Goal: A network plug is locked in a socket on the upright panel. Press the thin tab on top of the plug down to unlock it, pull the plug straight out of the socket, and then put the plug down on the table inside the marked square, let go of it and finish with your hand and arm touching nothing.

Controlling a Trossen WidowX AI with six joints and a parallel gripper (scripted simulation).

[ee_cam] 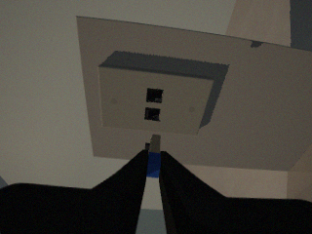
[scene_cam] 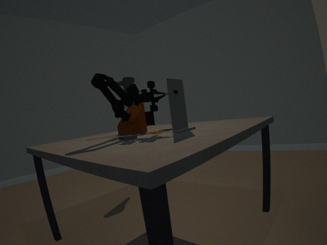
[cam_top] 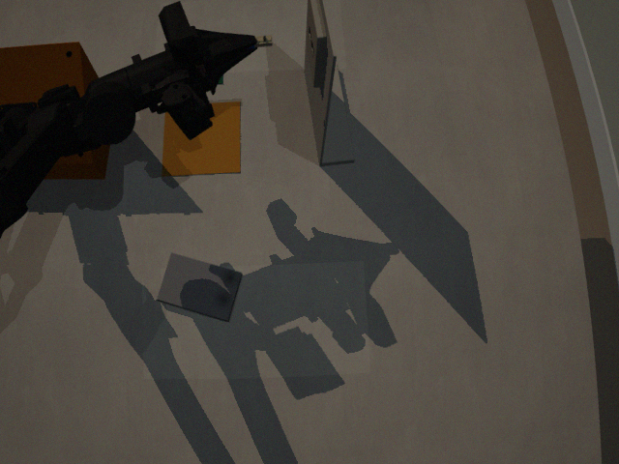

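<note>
My gripper tip is now 230 mm above the orange square, 90 mm past it and 20 mm to the left of it. Also, from my gripper tip: network plug right at my gripper tip; then green patch 230 mm below, 120 mm behind, 100 mm to the left; then upright panel 90 mm below, 80 mm ahead, 10 mm to the left.
</note>
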